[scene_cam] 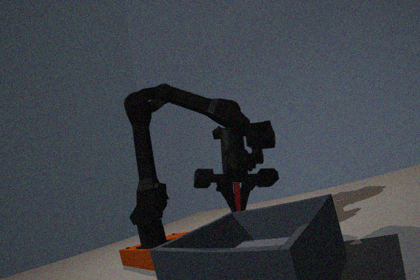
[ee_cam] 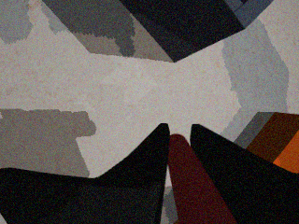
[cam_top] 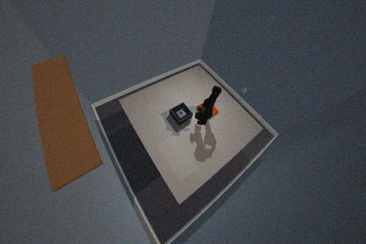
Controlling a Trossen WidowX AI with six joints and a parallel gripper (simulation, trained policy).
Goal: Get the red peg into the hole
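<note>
My gripper tip is now 150 mm to the left of the pale plate, 110 mm short of it and 30 mm above it. The rest, counted from my gripper tip: red peg (30 mm above, 10 mm to the left); dark box (150 mm to the right, 110 mm ahead, 50 mm below).
</note>
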